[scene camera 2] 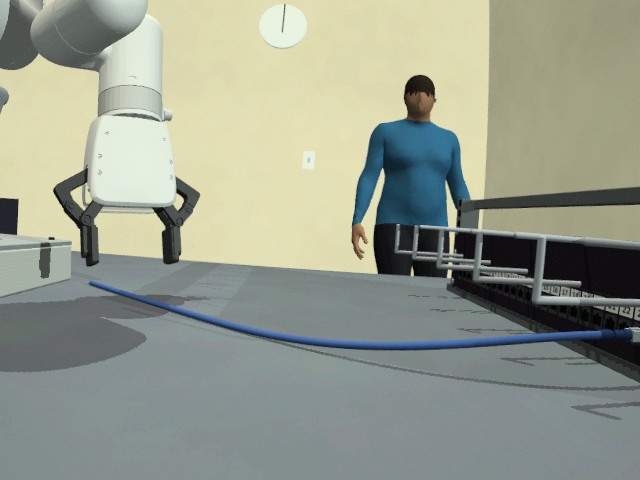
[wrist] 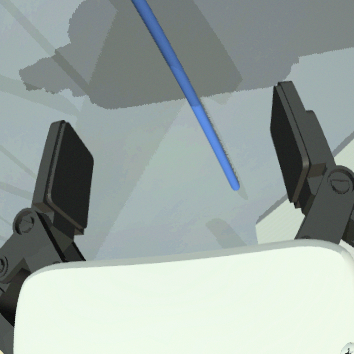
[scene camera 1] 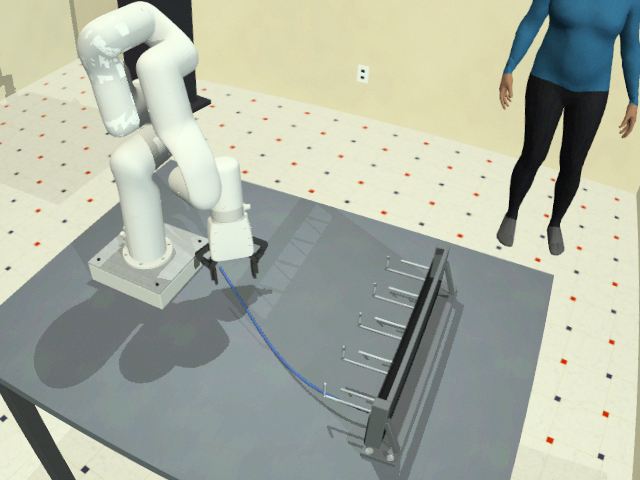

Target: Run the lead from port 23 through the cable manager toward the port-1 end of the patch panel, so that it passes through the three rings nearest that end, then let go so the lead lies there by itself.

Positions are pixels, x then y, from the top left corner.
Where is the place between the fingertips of my gripper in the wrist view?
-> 172, 120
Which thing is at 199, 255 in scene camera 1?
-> My gripper.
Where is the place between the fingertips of my gripper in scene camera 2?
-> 133, 264
